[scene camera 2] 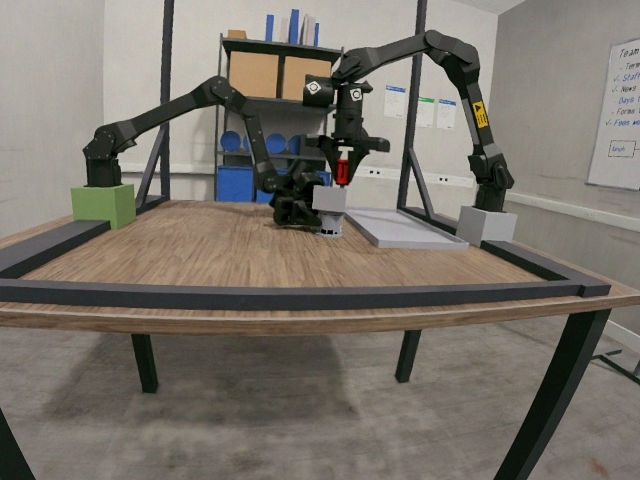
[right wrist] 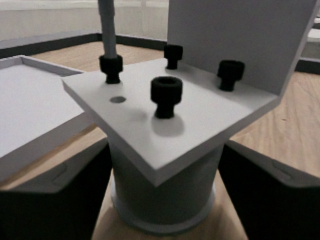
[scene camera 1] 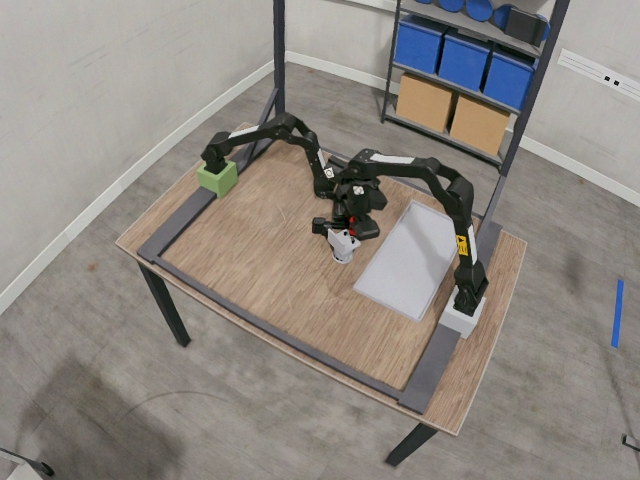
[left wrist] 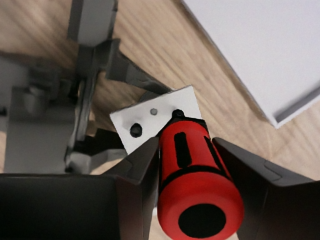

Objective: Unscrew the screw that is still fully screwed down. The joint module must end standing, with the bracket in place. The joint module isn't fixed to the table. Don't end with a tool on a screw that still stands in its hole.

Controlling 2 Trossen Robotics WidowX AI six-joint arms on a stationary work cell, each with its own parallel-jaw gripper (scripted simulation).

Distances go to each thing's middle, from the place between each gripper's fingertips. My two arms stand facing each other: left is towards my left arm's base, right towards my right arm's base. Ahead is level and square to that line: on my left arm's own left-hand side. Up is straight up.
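My left gripper is 20 mm to the left of the grey bracket (scene camera 2: pixel 324 198), 10 mm short of it and 80 mm above it. The grey joint module (right wrist: pixel 186 198) is 20 mm to the right of my left hand, 10 mm ahead of it and 120 mm below it, while the shallow grey tray (scene camera 1: pixel 405 272) sits 170 mm to the left of that hand, 120 mm behind it and 150 mm below it.
For my right hand, I find the grey bracket 2 cm ahead of it, 2 cm to the left of it and 4 cm above it. The grey joint module is 2 cm to the left of my right hand and 2 cm ahead of it. That leaves the shallow grey tray, which is 21 cm to the left of my right hand, 10 cm behind it and 3 cm below it.
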